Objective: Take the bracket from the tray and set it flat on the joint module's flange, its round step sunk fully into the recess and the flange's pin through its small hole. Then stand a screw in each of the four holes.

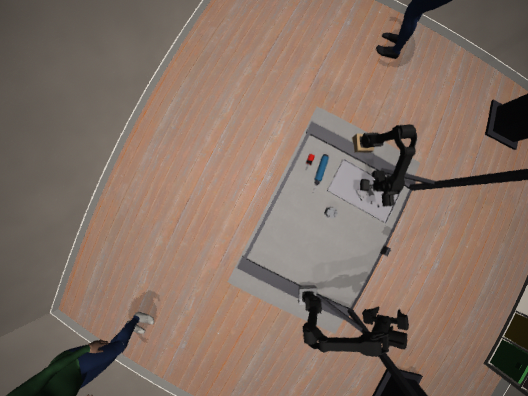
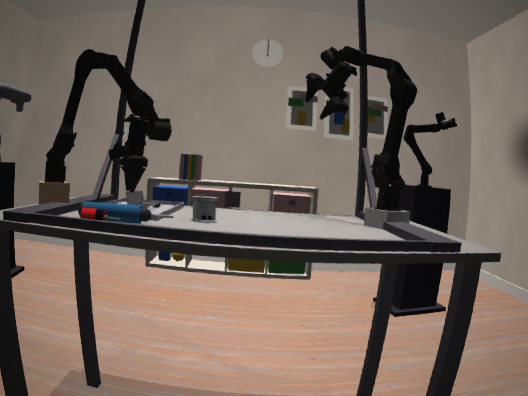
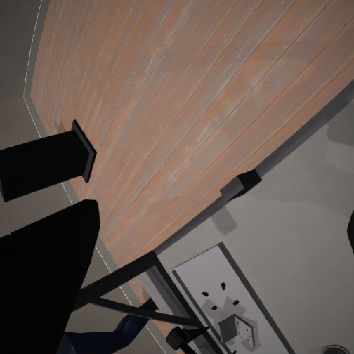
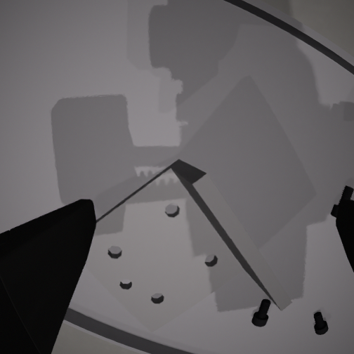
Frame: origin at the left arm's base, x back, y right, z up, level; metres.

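Seen in the pictures: left gripper, fingertip midpoint: [image 1: 389, 308] [image 2: 313, 110]; right gripper, fingertip midpoint: [image 1: 369, 186] [image 2: 129, 191]; left arm's base at its link origin: [image 1: 308, 296] [image 2: 388, 209]; right arm's base at its link origin: [image 1: 365, 142] [image 2: 54, 181].
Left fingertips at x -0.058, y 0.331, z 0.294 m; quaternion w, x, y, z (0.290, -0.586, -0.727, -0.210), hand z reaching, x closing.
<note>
Pixels of each thing's top centre, then the offset from my left fingertips to it. "pt": a spot on its surface instead.
- white tray at its top centre: [image 2: 137, 204] [image 1: 365, 191] dz -0.328, dx -0.562, dy +0.024 m
- grey joint module at its top centre: [image 2: 205, 195] [image 1: 332, 212] dz -0.280, dx -0.436, dy -0.198 m
- blue screwdriver at a spot on its surface: [image 2: 115, 212] pt dz -0.321, dx -0.688, dy -0.270 m
- smaller red screwdriver at its top centre: [image 2: 101, 209] [image 1: 309, 161] dz -0.310, dx -0.732, dy -0.320 m
- small black block at its top centre: [image 2: 232, 191] [image 1: 387, 251] dz -0.287, dx -0.200, dy +0.146 m
The light grey L-shaped bracket [image 2: 134, 198] [image 3: 245, 331] [image 4: 165, 270] rests on the white tray [image 1: 344, 176] [image 3: 195, 267] [image 4: 30, 45], one plate with holes flat, the other upright. Black screws lie near it, among them one screw [image 3: 223, 286] and another screw [image 4: 261, 314]. My right gripper [image 1: 377, 193] [image 2: 132, 190] [image 4: 221, 213] is open above the bracket, with nothing between its fingers. The grey joint module [image 1: 330, 212] [image 2: 205, 208] stands upright beside the tray; its recess and pin cannot be made out. My left gripper [image 1: 386, 315] [image 2: 317, 106] [image 3: 232, 218] is open and empty, raised high, away from the tray.
A blue screwdriver [image 1: 322, 167] [image 2: 115, 212] and a smaller red screwdriver [image 1: 310, 159] [image 2: 93, 214] lie beyond the tray, near the table's edge. A small black block [image 1: 385, 250] [image 3: 247, 181] sits on the opposite table edge. Dark frame posts stand beside both arms.
</note>
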